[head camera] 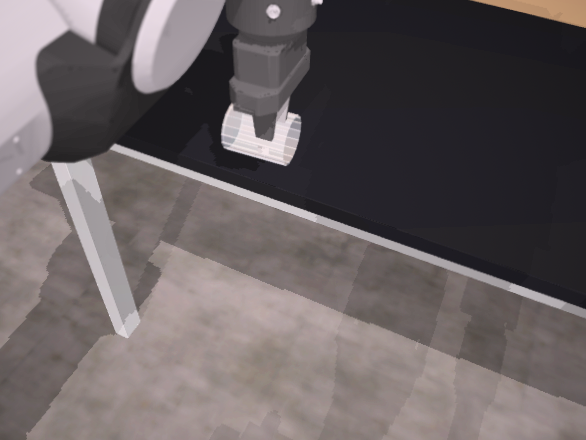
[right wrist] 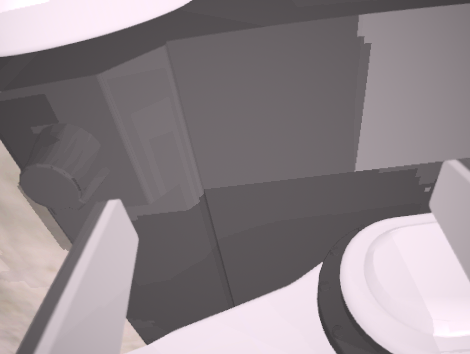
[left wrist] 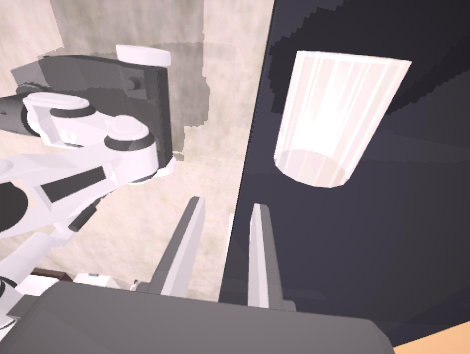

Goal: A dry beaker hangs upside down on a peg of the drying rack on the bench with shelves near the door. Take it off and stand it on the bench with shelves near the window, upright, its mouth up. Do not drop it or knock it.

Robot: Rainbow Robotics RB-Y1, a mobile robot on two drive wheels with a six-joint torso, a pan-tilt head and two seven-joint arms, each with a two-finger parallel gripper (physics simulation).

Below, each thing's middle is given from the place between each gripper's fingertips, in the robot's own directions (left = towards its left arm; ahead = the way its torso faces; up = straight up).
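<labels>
The clear beaker (head camera: pixel 238 134) is 7 cm ahead of my left hand, 5 cm to the left of it and 7 cm below it.
My right hand is 48 cm lower than the beaker, 61 cm short of it and 51 cm to the right of it.
</labels>
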